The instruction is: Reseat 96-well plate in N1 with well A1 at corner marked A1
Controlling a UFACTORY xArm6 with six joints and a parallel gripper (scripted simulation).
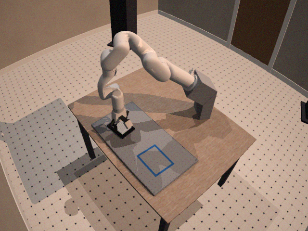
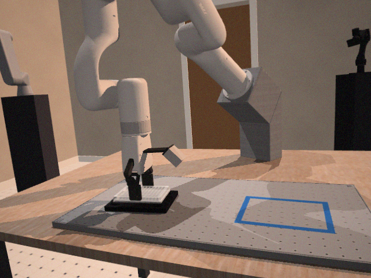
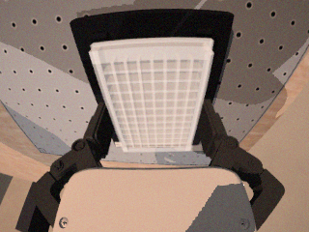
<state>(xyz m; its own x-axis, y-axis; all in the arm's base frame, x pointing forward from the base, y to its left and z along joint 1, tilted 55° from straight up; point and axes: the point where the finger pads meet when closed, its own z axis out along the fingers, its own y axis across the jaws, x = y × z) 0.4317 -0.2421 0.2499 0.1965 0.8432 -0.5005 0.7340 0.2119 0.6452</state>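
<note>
My hand is 3 cm above the black plate nest N1. From my hand the other things lie so: 96-well plate 1 cm below.
</note>
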